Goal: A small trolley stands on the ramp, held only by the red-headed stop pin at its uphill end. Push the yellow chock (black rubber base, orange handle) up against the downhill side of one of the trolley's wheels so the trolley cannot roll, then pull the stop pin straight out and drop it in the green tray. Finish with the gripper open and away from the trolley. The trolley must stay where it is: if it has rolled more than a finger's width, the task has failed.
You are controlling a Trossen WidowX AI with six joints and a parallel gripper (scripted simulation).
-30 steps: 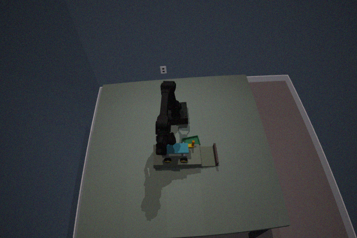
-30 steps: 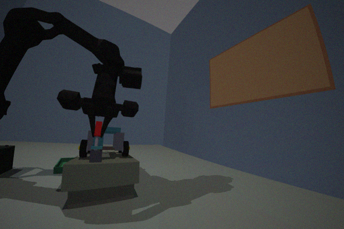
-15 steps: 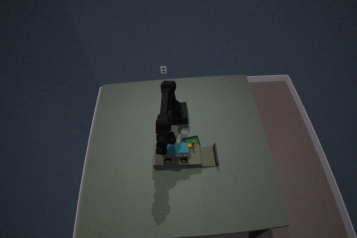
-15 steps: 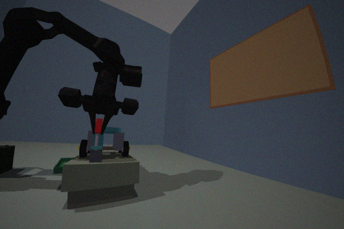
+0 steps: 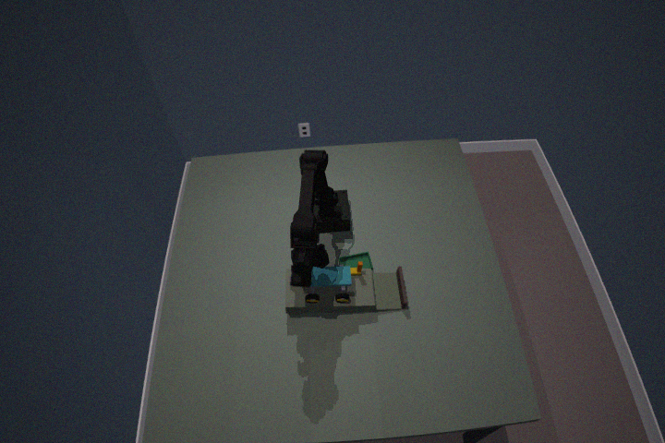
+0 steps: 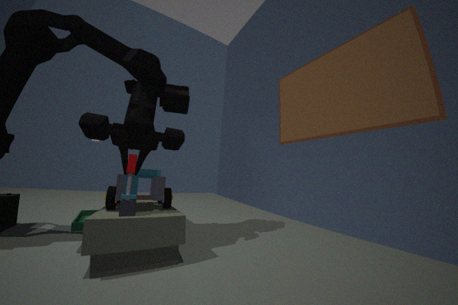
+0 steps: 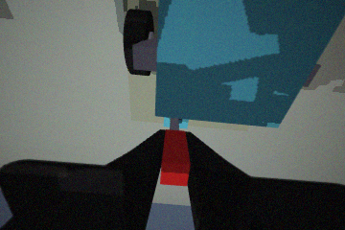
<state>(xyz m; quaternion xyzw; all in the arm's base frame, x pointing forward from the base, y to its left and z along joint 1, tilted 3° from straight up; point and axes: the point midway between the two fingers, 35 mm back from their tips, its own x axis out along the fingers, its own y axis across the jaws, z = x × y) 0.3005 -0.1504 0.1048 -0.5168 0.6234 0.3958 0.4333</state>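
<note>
Now: gripper tip 20 cm to the right of the yellow chock and 7 cm above it. From my gripper tip the other things lie so: blue trolley: 9 cm to the left, 4 cm below, 4 cm ahead; then grey ramp: 11 cm below, 10 cm to the left, 4 cm ahead; then red-headed stop pin: right at my gripper tip.
</note>
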